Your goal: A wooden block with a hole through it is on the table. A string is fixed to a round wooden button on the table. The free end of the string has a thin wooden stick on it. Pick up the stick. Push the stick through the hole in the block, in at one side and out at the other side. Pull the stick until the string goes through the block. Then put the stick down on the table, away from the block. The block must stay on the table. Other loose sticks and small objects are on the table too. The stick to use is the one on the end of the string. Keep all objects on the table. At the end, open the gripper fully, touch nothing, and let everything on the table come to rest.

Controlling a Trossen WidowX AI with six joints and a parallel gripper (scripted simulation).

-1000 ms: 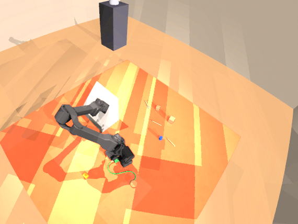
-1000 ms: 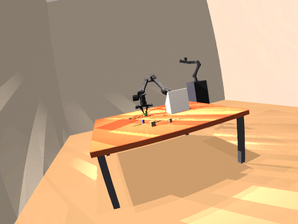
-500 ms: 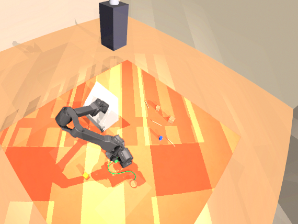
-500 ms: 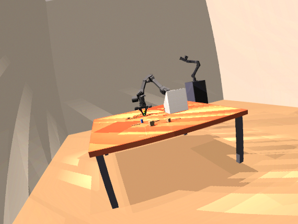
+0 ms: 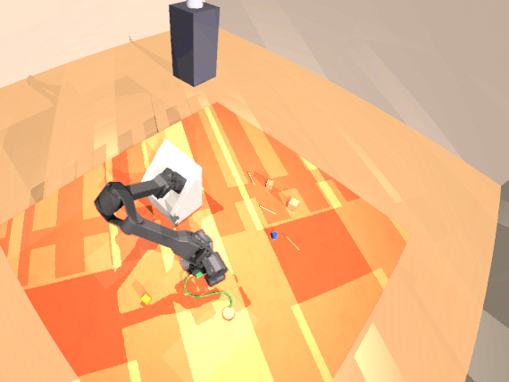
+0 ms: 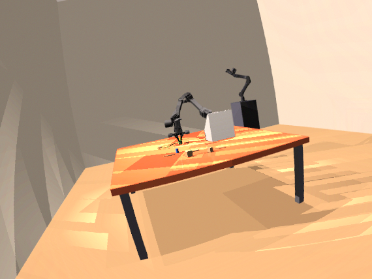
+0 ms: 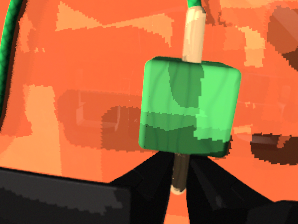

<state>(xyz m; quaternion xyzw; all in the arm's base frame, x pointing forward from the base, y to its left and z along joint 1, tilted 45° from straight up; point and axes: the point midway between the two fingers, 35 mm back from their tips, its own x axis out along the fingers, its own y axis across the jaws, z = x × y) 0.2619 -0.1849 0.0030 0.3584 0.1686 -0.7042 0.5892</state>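
The green block is 30 mm to the right of my gripper tip, 10 mm behind it and 10 mm above it. From my gripper tip the other things lie so: yellow cube (220 mm to the right, 70 mm behind); then thin wooden stick (40 mm to the right, 10 mm behind, 10 mm above); then round wooden button (170 mm ahead, 70 mm to the right).
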